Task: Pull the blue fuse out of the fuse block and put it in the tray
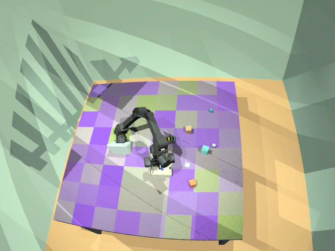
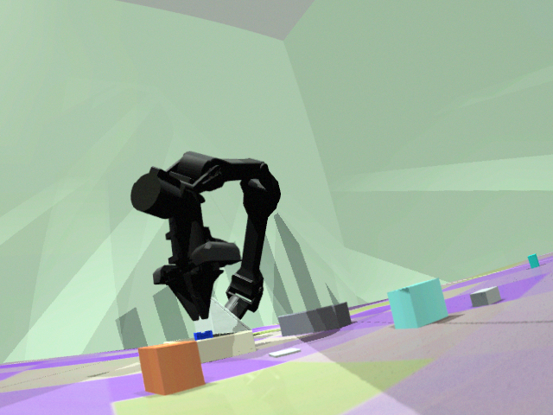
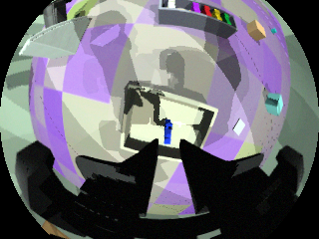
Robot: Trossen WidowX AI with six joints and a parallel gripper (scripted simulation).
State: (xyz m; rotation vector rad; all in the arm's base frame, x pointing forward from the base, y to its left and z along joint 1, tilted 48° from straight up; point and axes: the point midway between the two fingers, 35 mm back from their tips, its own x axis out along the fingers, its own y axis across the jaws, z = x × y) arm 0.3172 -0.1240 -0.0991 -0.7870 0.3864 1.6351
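Now: gripper tip 30 mm above the blue fuse. Also, from my gripper tip: cyan cube 270 mm ahead, 160 mm to the left, 40 mm below; orange cube 210 mm ahead, 90 mm to the right, 40 mm below; cream tray 60 mm below.
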